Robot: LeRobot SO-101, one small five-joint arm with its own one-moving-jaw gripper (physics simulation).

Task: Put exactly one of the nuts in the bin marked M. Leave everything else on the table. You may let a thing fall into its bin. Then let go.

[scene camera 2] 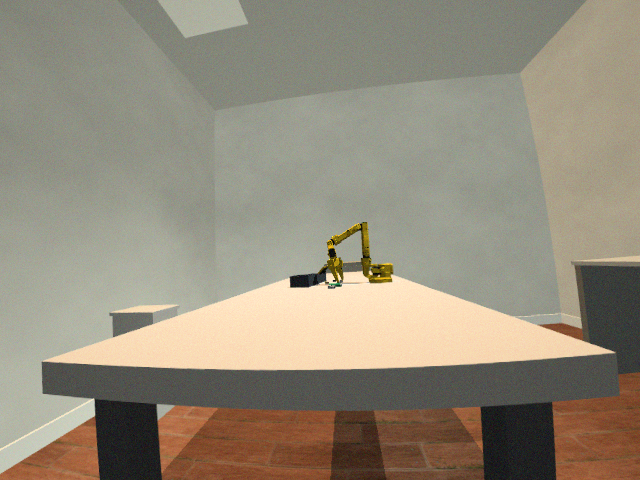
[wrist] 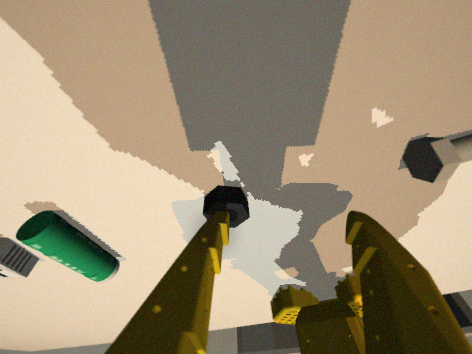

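Seen in the pictures: hand, its tool point: [scene camera 2: 338, 281] [wrist: 228, 223]; arm's base, origin of its link: [scene camera 2: 375, 282] [wrist: 321, 287].
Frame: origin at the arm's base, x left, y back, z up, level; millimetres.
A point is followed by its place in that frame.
A black faceted piece with a round recess, which looks like a nut [wrist: 226, 197] {z 6, x 10, y -160 mm}, lies on the table in the wrist view. The left jaw's tip overlaps its lower edge. My gripper [wrist: 288, 220] [scene camera 2: 339, 280] {z 13, x 13, y -154 mm} is open, with a wide V-shaped gap and nothing between the jaws. In the scene view it points down low over the table, right of the dark bins [scene camera 2: 301, 281] {z 24, x 50, y -300 mm}. The letters on the bins cannot be read, so I cannot tell which is M. The nut cannot be made out in the scene view.
In the wrist view a green cylinder [wrist: 75, 247] {z 10, x 84, y -167 mm} and a grey ridged block [wrist: 17, 257] {z 5, x 132, y -171 mm} lie at left. A dark hexagonal head with a shank [wrist: 422, 160] {z 7, x -53, y -146 mm} lies at right. A yellow perforated piece [wrist: 292, 304] {z 14, x 24, y -26 mm} shows below the gap. The arm's base [scene camera 2: 381, 272] {z 39, x 21, y 24 mm} stands right of the gripper.
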